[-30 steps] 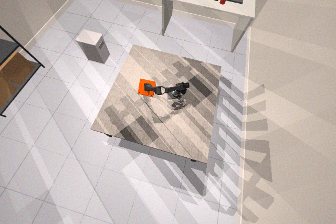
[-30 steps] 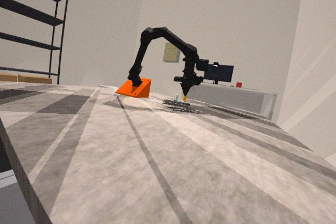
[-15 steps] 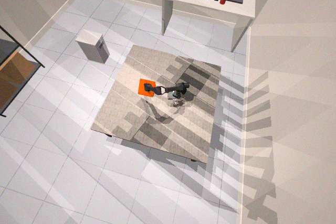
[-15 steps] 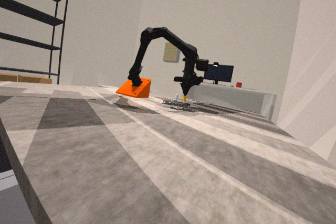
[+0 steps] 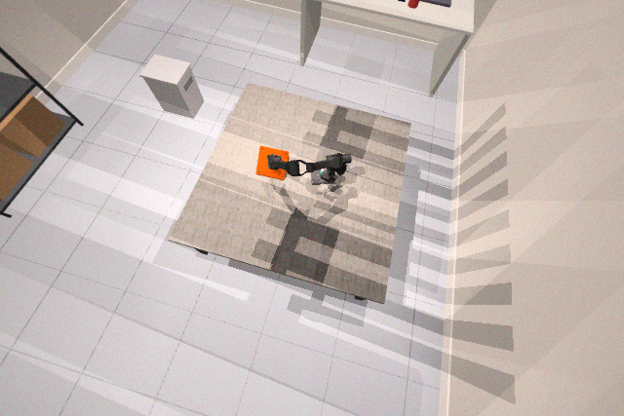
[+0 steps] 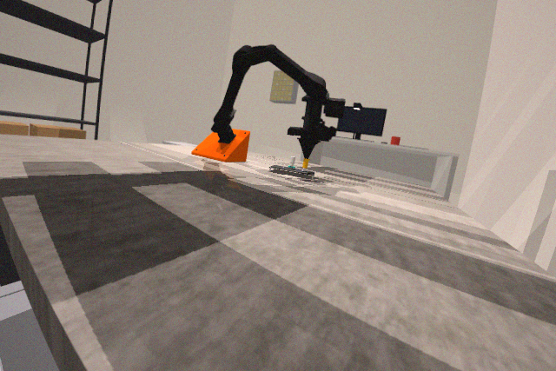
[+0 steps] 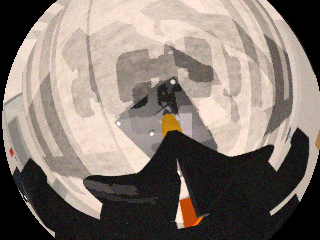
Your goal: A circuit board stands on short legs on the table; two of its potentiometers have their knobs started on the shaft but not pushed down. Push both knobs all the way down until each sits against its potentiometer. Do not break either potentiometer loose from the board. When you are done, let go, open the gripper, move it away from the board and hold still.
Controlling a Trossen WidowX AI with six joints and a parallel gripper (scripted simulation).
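Right now my gripper tip is 1 cm above the orange knob. Round my gripper tip: white knob 6 cm behind, 2 cm to the left, 2 cm below.
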